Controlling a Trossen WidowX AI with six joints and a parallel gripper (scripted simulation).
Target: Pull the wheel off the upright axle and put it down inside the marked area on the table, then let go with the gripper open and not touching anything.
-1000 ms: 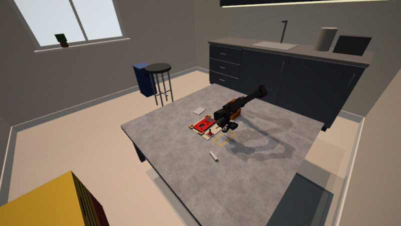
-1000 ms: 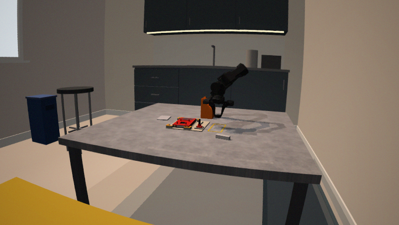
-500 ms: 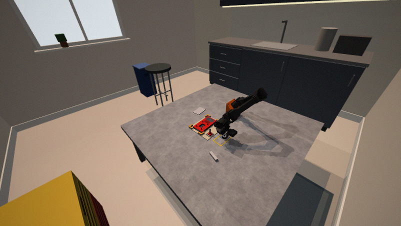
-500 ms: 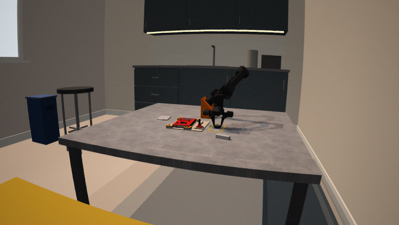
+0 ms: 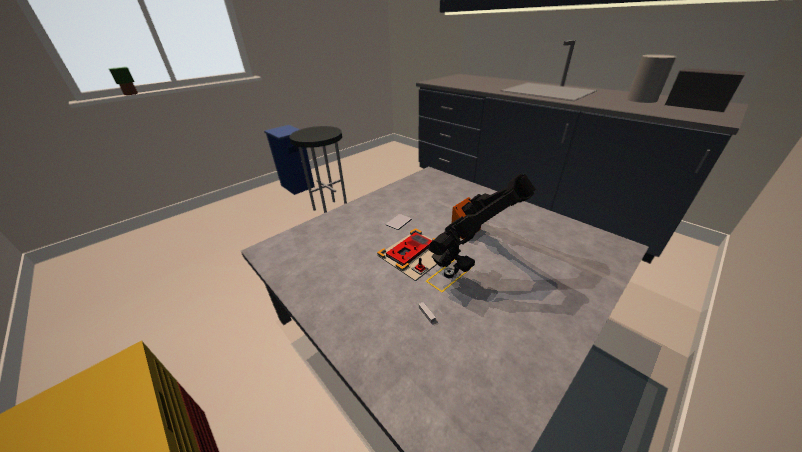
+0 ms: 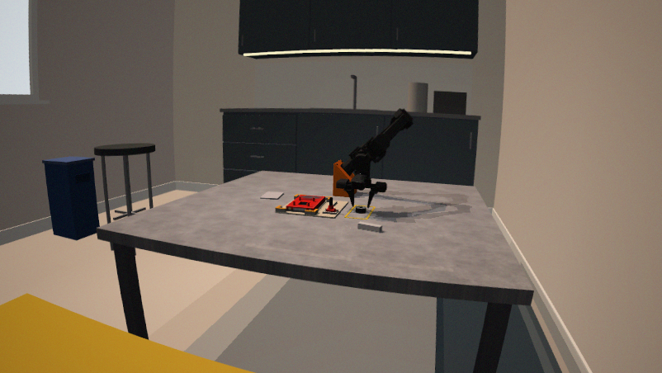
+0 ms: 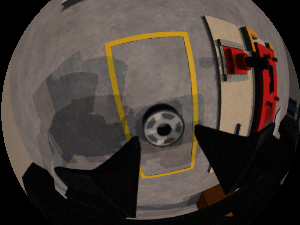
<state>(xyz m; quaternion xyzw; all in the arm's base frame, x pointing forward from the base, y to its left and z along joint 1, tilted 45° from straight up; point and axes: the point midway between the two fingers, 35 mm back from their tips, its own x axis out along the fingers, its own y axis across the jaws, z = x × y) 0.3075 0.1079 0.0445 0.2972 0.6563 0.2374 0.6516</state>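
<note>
My gripper tip is now 10 mm short of the dark wheel and 10 mm above it. Round my gripper tip: flat grey plate 150 mm behind, 410 mm to the right, 10 mm below; then grey block 220 mm ahead, 60 mm to the left, 10 mm below.
</note>
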